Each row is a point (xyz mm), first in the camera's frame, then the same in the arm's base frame.
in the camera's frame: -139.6 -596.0 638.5
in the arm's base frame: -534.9 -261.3 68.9
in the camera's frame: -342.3 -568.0 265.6
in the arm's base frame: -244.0 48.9 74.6
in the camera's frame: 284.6 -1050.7 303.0
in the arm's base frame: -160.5 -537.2 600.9
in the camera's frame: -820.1 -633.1 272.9
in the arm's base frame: -34.7 158.0 -346.0
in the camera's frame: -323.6 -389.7 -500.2
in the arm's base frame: 116.9 627.7 466.3
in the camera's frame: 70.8 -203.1 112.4
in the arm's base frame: -541.7 267.3 511.5
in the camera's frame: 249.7 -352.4 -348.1
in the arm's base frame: -209.1 371.4 892.1
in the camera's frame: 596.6 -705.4 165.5
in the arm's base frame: -419.1 -308.4 941.8
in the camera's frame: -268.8 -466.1 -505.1
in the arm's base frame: 152.7 556.3 516.1
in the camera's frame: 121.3 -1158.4 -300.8
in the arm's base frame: 356.6 -202.2 753.2
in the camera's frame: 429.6 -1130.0 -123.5
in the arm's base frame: 114.6 -390.7 935.6
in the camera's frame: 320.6 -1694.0 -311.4
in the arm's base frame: 658.4 -654.4 929.8
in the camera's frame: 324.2 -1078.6 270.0
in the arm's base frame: -134.4 -551.3 651.4
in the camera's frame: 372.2 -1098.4 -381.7
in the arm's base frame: 278.3 -194.9 1011.9
